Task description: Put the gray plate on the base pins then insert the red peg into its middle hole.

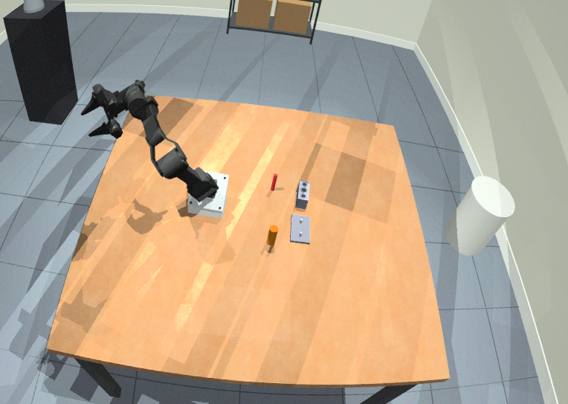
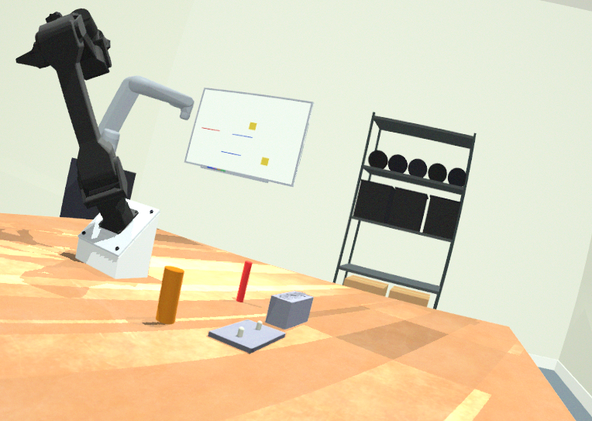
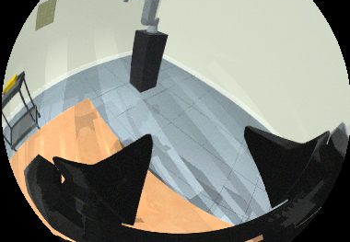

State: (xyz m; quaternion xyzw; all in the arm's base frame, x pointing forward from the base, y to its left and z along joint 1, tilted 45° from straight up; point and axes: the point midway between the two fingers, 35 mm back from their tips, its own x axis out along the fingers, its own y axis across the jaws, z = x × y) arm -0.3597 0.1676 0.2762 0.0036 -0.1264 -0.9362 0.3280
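My gripper tip is now 74 cm short of the gray plate, 35 cm above it and 20 cm to the right of it. The rest, counted from my gripper tip: orange cylinder: 64 cm ahead, 35 cm below, 2 cm to the right; then red peg: 62 cm ahead, 35 cm below, 22 cm to the left; then base: 74 cm ahead, 38 cm below, 5 cm to the left.
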